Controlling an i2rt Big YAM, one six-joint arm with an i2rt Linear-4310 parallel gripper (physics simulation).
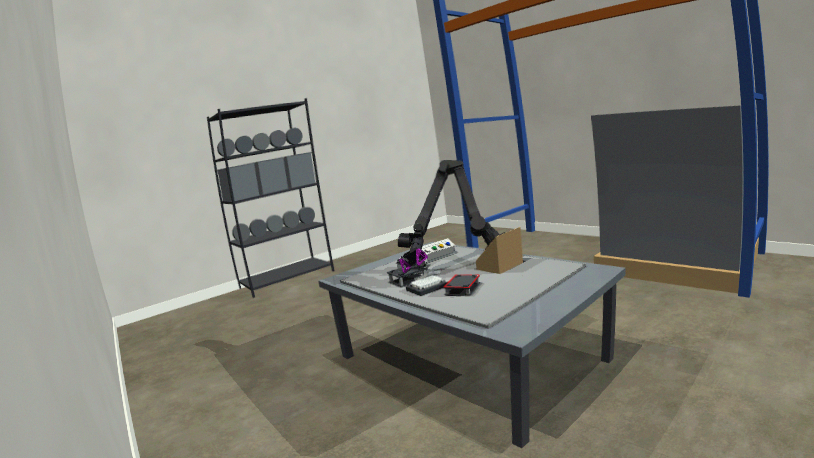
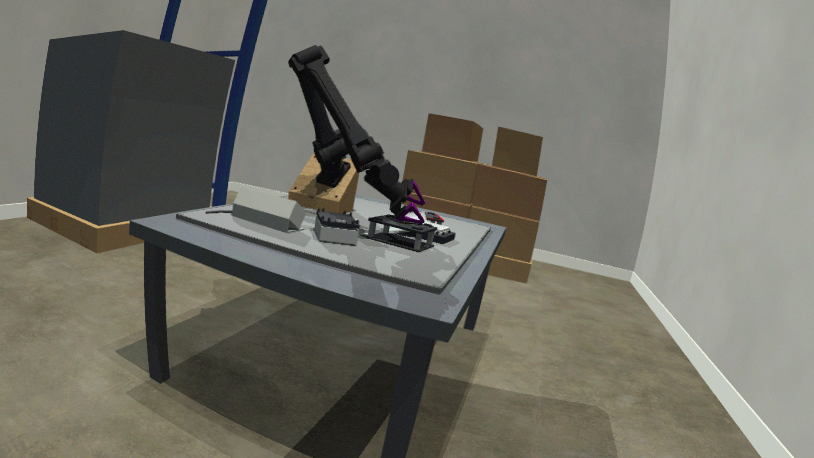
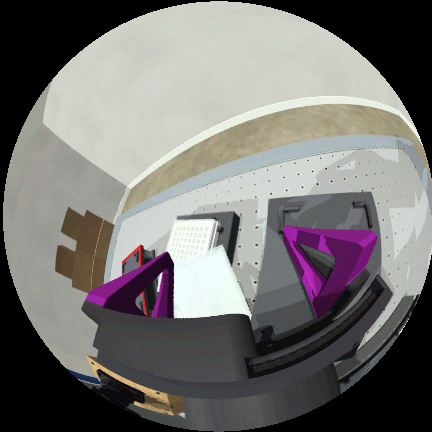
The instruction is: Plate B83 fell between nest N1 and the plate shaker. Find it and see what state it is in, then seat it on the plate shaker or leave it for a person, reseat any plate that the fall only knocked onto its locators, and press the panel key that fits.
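Places are measured from the arm's base along level axes (x ahead, y left, z up), in millimetres.
Pixels of known places: gripper, fingertip midpoint: (image 1: pixel 410 268) (image 2: pixel 423 213) (image 3: pixel 227 246); arm's base, origin of the base link: (image 1: pixel 496 243) (image 2: pixel 333 173).
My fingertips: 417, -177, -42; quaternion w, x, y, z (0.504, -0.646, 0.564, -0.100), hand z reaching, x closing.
Observation:
Ahead of a thing's pixels: the offset from my fingertips to its top centre, as dx, dy, dz. "pt": to the spot under its first point. Level surfaces: height alone.
My gripper (image 1: pixel 413 262) (image 2: pixel 422 211) (image 3: pixel 227 246) is open, with nothing between its purple fingers. It hangs low beside and partly over a raised dark stand (image 2: pixel 382 219) (image 3: pixel 322 201) with corner locators. A white gridded plate {-13, +100, -44} (image 1: pixel 428 281) (image 3: pixel 192 237) lies on a low dark base {-13, +99, -51} (image 1: pixel 419 290) (image 3: pixel 231 234) and looks slightly skewed on it. A pale, smooth rectangular piece (image 3: pixel 212 282) shows between the fingers; its label and contact below are hidden. A red-edged stand (image 1: pixel 462 280) (image 3: pixel 132 260) is beside the base. I cannot tell which item is B83.
A grey block with a black locator top {pt -126, -290, -54} (image 2: pixel 336 232) stands beside the raised stand. The key panel {-369, -276, +0} (image 1: pixel 442 250) (image 2: pixel 264 211) has green, yellow and blue keys. The arm's wooden mount (image 1: pixel 503 252) (image 2: pixel 324 199) stands farther back on the pegboard {dz -83} (image 1: pixel 495 310).

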